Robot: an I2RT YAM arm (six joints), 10 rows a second.
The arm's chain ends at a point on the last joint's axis. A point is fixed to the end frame.
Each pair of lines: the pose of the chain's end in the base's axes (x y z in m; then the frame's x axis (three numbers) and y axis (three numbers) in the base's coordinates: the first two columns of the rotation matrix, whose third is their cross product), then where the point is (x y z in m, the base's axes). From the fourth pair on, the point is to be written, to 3 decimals.
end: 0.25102 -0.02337 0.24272 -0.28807 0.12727 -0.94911 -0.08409 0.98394 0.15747
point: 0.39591 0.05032 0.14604
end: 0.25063 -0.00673 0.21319 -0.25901 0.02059 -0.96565 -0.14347 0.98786 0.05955
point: 0.39478 0.06580 0.11456
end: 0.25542 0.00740 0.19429 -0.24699 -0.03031 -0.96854 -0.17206 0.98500 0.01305
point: 0.39873 0.07955 0.09416
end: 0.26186 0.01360 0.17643 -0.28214 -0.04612 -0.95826 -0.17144 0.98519 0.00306
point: 0.401 0.084 0.070
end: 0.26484 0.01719 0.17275 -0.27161 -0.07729 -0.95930 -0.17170 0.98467 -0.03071
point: 0.406 0.084 0.066
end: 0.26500 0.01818 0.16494 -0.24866 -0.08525 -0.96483 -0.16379 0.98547 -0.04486
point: 0.409 0.083 0.061
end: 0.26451 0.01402 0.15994 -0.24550 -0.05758 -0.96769 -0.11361 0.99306 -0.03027
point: 0.412 0.073 0.058
